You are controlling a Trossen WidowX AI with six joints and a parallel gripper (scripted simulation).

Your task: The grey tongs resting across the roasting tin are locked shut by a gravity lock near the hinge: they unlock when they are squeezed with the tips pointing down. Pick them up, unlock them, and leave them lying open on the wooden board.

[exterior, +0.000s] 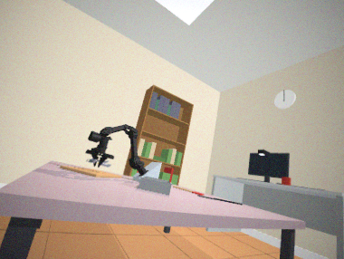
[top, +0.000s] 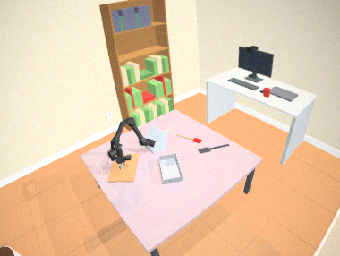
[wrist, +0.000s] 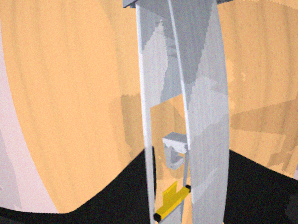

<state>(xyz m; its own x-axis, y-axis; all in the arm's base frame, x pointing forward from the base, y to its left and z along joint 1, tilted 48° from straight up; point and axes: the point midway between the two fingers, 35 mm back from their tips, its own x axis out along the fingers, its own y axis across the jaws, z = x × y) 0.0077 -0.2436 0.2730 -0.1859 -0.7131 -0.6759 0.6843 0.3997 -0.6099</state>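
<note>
Right now the wooden board is 40 mm below my gripper tip. Round my gripper tip: grey roasting tin 340 mm ahead, 280 mm to the left, 20 mm below.
</note>
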